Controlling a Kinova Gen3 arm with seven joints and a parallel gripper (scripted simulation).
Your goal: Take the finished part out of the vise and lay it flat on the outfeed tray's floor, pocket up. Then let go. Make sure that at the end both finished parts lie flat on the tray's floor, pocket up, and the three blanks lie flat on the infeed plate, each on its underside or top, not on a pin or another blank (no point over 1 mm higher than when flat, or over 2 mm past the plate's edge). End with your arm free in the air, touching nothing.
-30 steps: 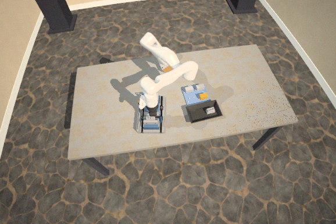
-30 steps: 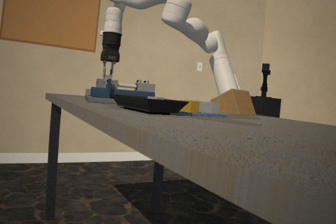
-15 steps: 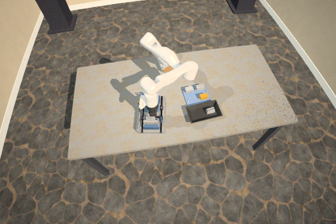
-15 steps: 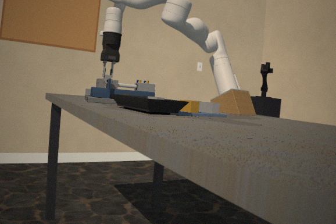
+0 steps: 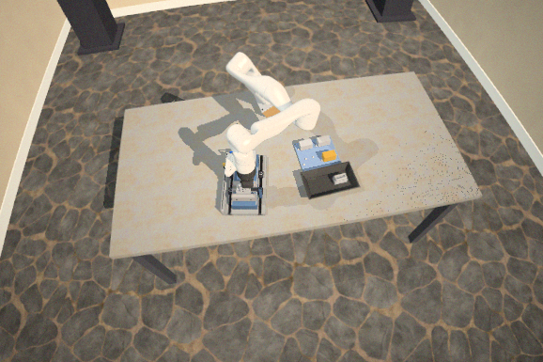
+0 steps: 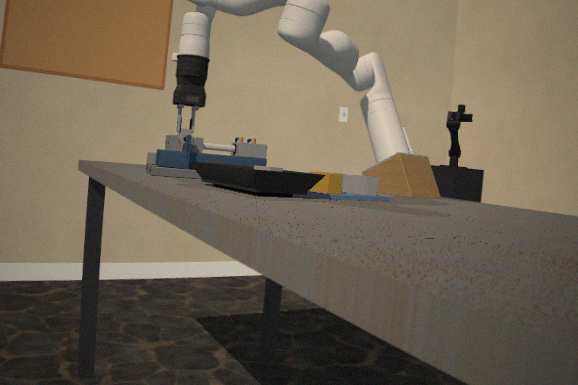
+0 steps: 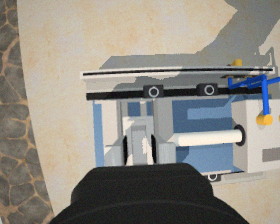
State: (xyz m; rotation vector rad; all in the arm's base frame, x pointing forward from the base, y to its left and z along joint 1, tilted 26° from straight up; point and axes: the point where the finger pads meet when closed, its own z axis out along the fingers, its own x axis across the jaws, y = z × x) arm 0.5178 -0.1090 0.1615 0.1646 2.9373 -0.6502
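The vise is 70 mm behind my hand, 10 mm to the left of it and 80 mm below it. From my hand the other things lie so: yellow block (160 mm behind, 410 mm to the left, 100 mm below); then blue fixture plate (190 mm behind, 360 mm to the left, 120 mm below).
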